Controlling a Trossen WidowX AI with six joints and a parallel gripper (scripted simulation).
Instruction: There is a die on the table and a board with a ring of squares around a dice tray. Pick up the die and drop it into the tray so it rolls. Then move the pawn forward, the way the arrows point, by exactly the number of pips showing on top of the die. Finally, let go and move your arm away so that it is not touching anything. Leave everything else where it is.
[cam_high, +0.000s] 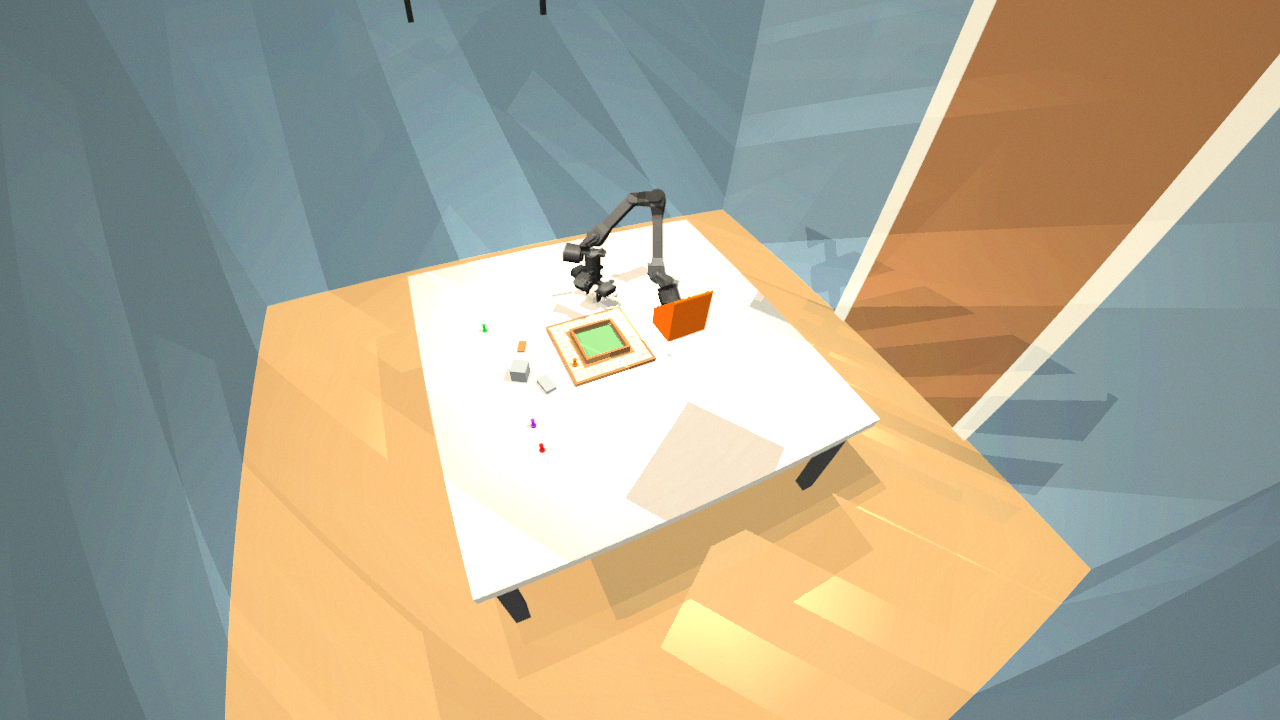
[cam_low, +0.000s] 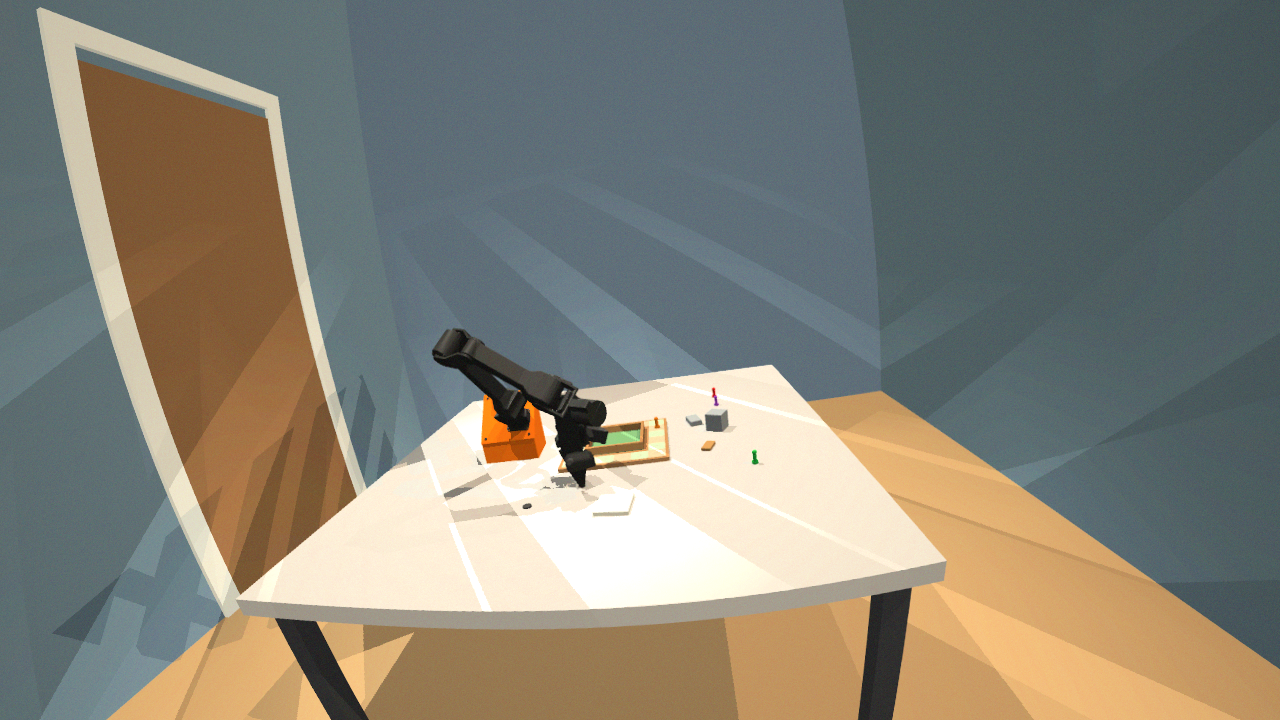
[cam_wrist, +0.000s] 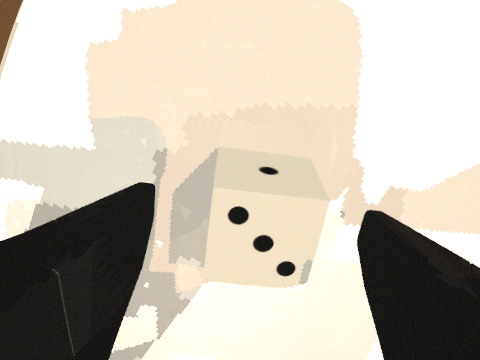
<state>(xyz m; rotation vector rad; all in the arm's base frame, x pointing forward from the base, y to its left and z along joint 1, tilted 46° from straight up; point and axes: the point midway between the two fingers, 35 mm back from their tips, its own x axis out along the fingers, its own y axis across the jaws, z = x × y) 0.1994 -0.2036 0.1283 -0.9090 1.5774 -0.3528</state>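
Now: the orange pawn 29 cm to the left of my gripper tip, 19 cm ahead of it and 2 cm above it. Also, from my gripper tip: green dice tray (23 cm to the left, 7 cm ahead); black disc (11 cm behind, 8 cm to the right, 1 cm below); white die (right at my gripper tip).
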